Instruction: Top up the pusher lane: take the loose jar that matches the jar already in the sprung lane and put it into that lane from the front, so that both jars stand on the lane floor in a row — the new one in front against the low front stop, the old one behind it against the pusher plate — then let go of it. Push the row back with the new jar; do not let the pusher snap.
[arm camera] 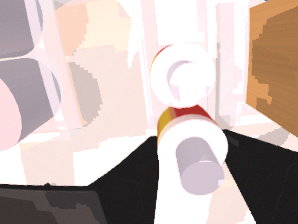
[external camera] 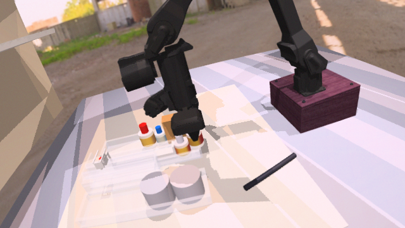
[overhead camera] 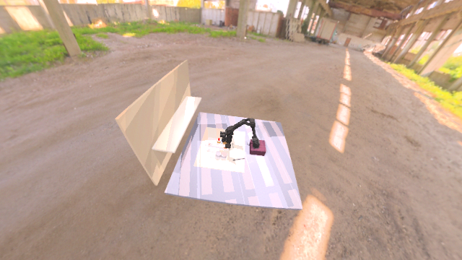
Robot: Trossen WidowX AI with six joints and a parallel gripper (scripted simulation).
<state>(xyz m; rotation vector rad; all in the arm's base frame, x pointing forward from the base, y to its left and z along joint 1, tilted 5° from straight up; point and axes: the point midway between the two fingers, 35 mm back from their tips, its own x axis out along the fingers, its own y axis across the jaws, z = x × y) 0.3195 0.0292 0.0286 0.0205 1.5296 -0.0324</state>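
Now: the clear lane 16 cm ahead of my gripper tip, 3 cm below it and 2 cm to the left of it. The rest, counted from my gripper tip: white pusher plate: 14 cm ahead, 3 cm to the left; black rod: 14 cm behind, 13 cm to the left, 4 cm below.
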